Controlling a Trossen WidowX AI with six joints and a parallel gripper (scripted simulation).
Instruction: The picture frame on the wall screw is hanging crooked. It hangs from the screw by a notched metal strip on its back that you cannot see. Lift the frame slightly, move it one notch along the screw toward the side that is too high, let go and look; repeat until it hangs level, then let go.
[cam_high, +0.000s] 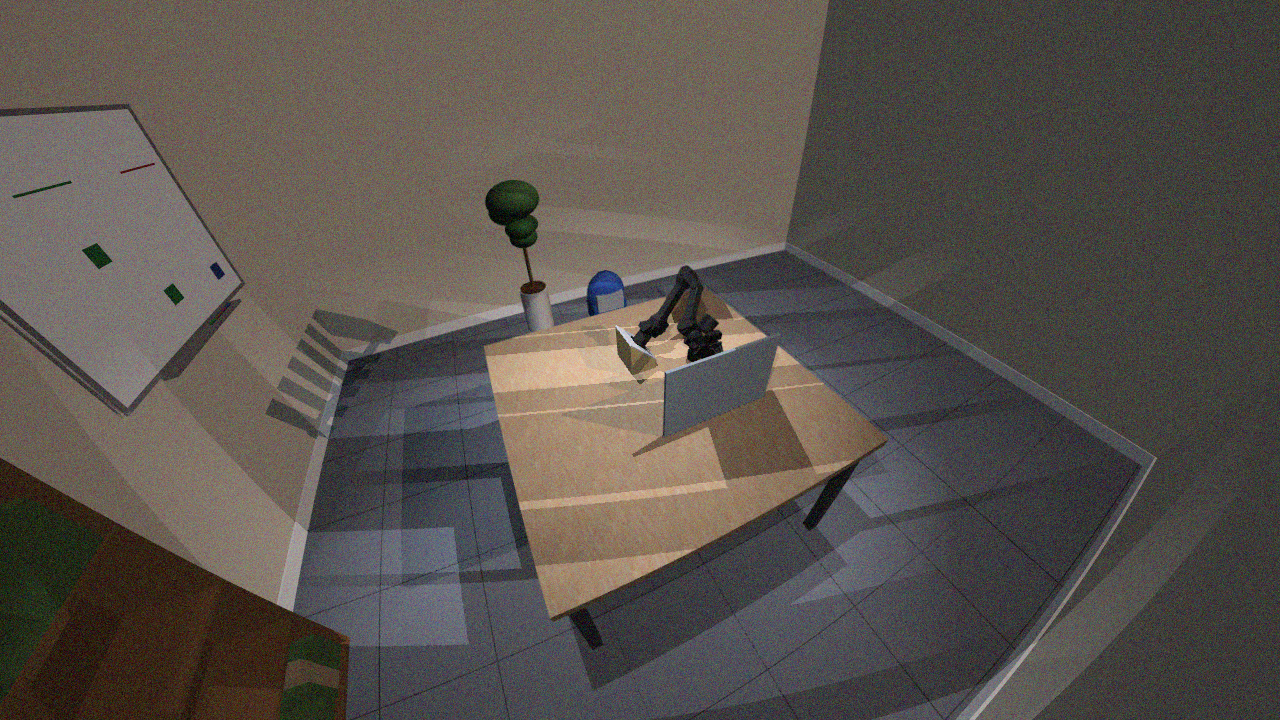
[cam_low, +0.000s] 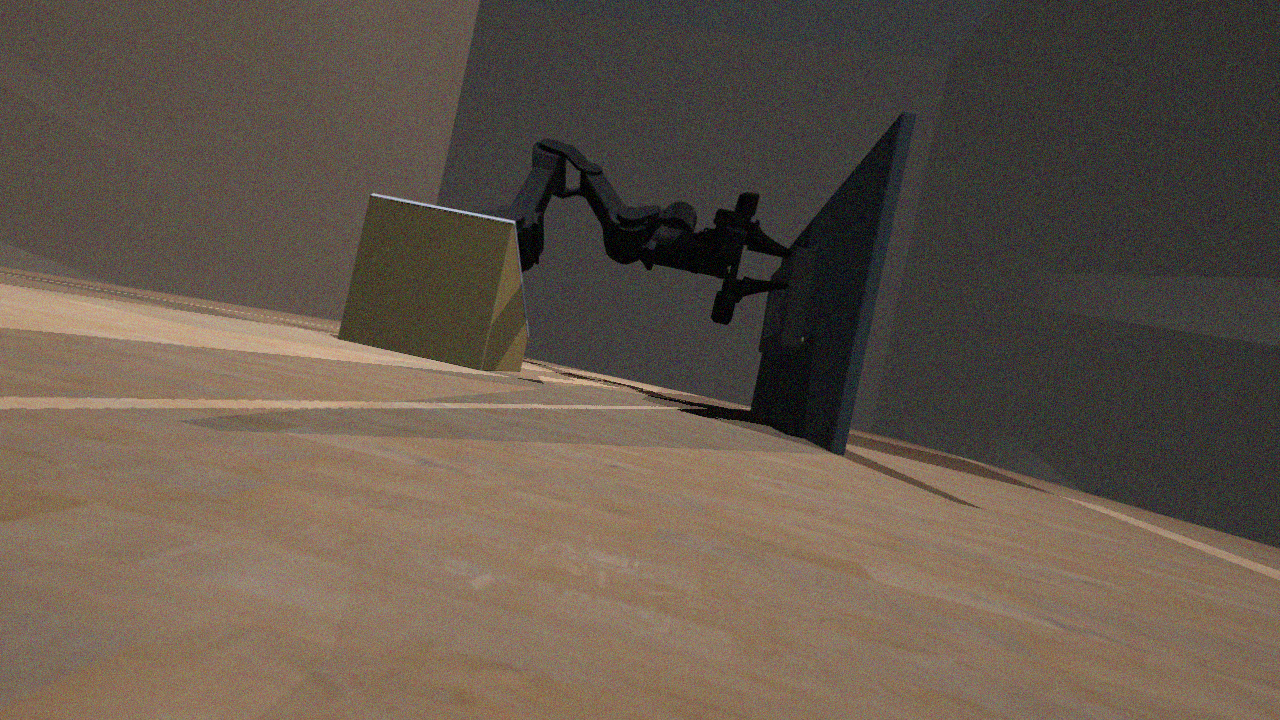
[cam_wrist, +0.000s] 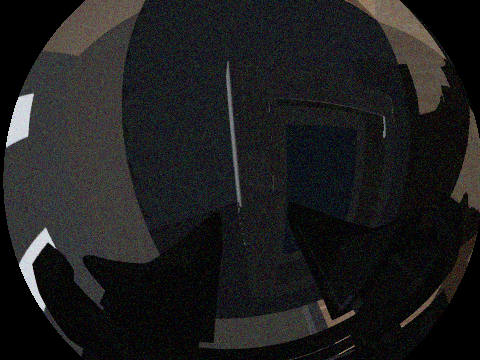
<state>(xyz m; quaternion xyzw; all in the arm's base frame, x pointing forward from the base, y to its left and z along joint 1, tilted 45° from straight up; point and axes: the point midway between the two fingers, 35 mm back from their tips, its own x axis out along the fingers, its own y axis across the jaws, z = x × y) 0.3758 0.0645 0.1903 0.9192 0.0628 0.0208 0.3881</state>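
Now: gripper tip 50 mm above the picture frame and 10 mm short of it. From my gripper tip the other things lie so: wall panel: 70 mm below, 20 mm to the right, 20 mm ahead.
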